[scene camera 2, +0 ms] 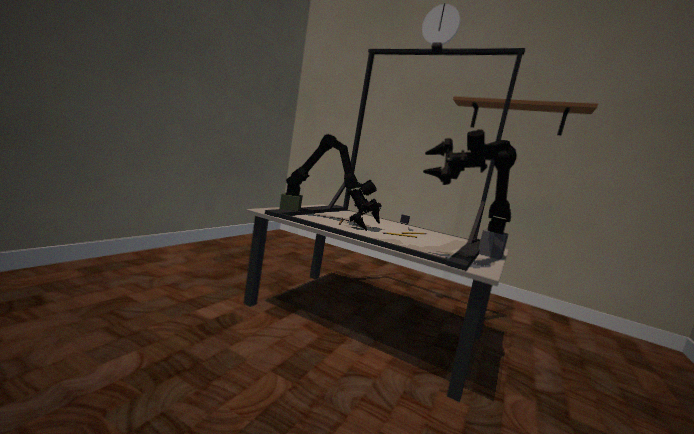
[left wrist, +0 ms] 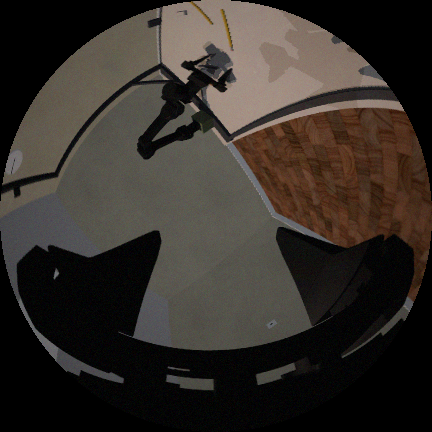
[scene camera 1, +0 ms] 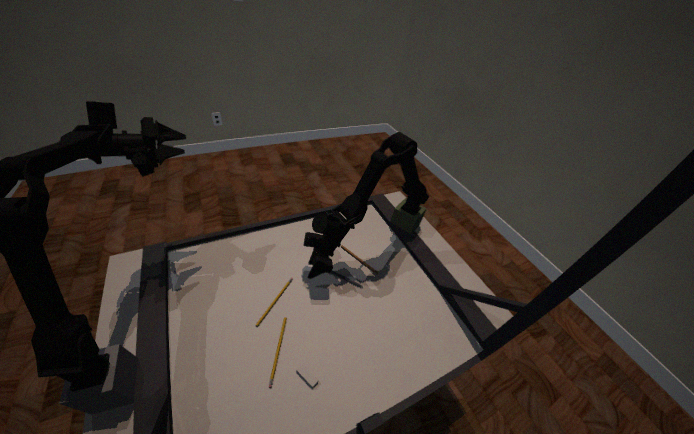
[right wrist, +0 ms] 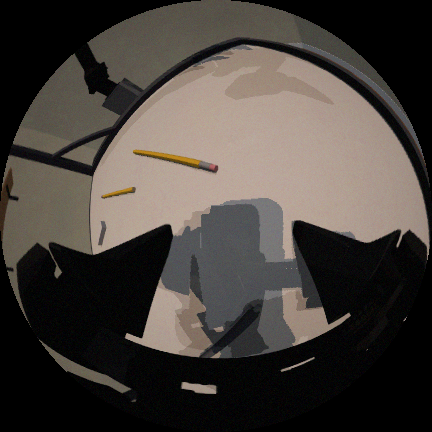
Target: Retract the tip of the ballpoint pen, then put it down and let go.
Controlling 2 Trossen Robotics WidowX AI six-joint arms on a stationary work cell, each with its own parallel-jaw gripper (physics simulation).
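Places are measured from the left arm's base along level axes (x right, y ahead, z up), in millimetres.
Pixels of known places: left gripper, between the fingertips: (scene camera 2: 424,162) (left wrist: 219,235) (scene camera 1: 185,144); right gripper, between the fingertips: (scene camera 2: 373,226) (left wrist: 221,60) (scene camera 1: 309,270) (right wrist: 234,228); left arm's base, origin of its link: (scene camera 2: 495,232) (scene camera 1: 91,372); right arm's base, origin of its link: (scene camera 2: 292,194) (left wrist: 197,124) (scene camera 1: 410,208).
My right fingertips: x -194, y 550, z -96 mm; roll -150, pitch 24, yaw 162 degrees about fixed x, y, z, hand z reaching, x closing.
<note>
For each thing: its middle in the pictures, then the offset to it from my right fingertips.
- dark ballpoint pen, middle of its body: (right wrist: 220,343) (scene camera 1: 344,278) dz -15, dx +56, dy +111 mm
- small grey hex key, middle of its body: (right wrist: 100,233) (scene camera 1: 307,375) dz -14, dx +310, dy -93 mm
- thin brown stick, middle of its body: (scene camera 1: 358,259) dz -16, dx -8, dy +192 mm
A dark ballpoint pen (scene camera 1: 349,279) (right wrist: 231,330) lies on the tabletop, slanted in the right wrist view at the lower middle, partly in the arm's shadow. Its lower end is cut off by the gripper body, and its tip is too dark to make out. My right gripper (scene camera 1: 319,274) (scene camera 2: 372,225) (left wrist: 221,60) (right wrist: 234,228) is open and empty, pointing down low over the table beside the pen. In its wrist view the pen shows below the fingertips, between the fingers. My left gripper (scene camera 1: 183,143) (scene camera 2: 425,162) (left wrist: 219,235) is open and empty, raised high and level, far from the pen.
Two yellow pencils (scene camera 1: 274,301) (scene camera 1: 277,353) and a small grey hex key (scene camera 1: 305,379) (right wrist: 103,232) lie on the table. A thin brown stick (scene camera 1: 359,259) lies behind the pen in scene camera 1. A dark frame (scene camera 1: 153,317) borders the work area.
</note>
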